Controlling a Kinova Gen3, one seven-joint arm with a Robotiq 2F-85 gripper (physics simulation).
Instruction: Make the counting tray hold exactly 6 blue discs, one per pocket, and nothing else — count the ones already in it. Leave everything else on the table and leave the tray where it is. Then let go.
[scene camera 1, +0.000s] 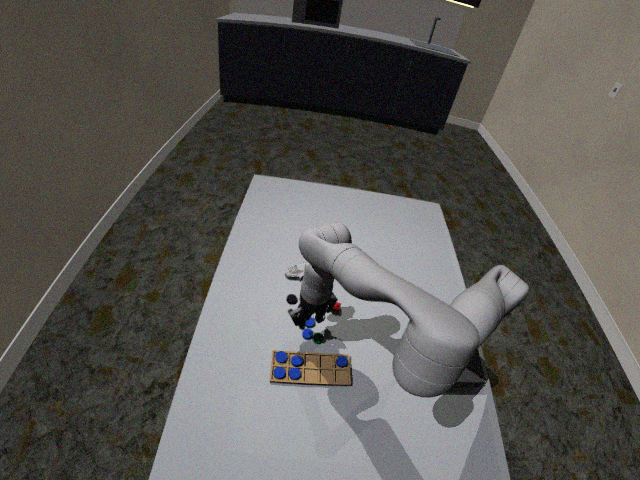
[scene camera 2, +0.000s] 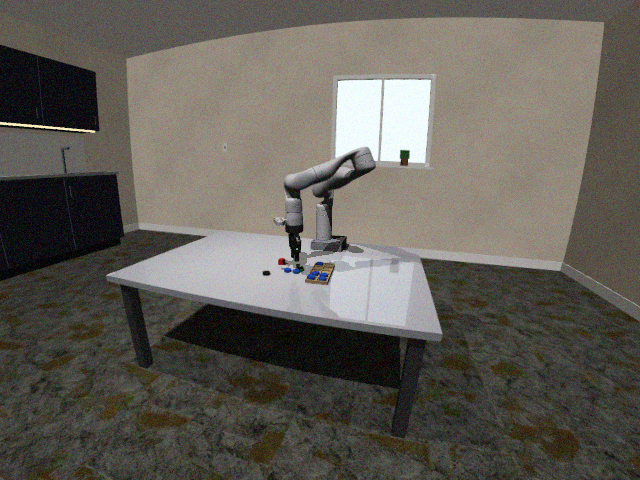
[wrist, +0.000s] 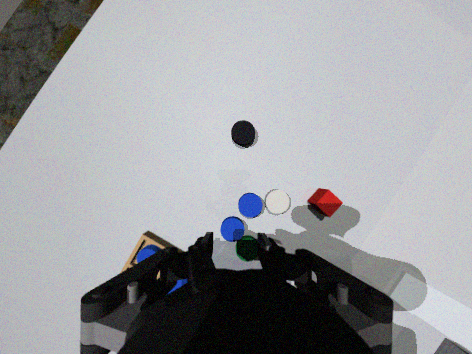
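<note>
The tan tray (scene camera 1: 312, 383) (scene camera 2: 308, 282) (wrist: 147, 233) has two rows of pockets. In scene camera 1, blue discs sit in the upper row's first, second (scene camera 1: 296, 361) and rightmost (scene camera 1: 341, 361) pockets, and in the lower row's first two, one per pocket; the other pockets are empty. Outside the tray lie two blue discs: one nearer it (scene camera 1: 308, 333) (scene camera 2: 296, 271) (wrist: 232, 228), one farther (scene camera 1: 310, 322) (scene camera 2: 287, 270) (wrist: 250, 205). My gripper (scene camera 2: 296, 264) (wrist: 235, 241) is partly open and empty, pointing down above the table by these discs; its exact height is unclear.
A green disc (scene camera 1: 318, 338) (wrist: 247, 248) lies close beside the nearer loose blue disc. A white disc (wrist: 277, 201) lies against or almost against the farther one. A black disc (scene camera 1: 291, 299) (scene camera 2: 266, 272) (wrist: 243, 133) and a red block (scene camera 1: 337, 306) (scene camera 2: 281, 261) (wrist: 325, 202) lie farther out.
</note>
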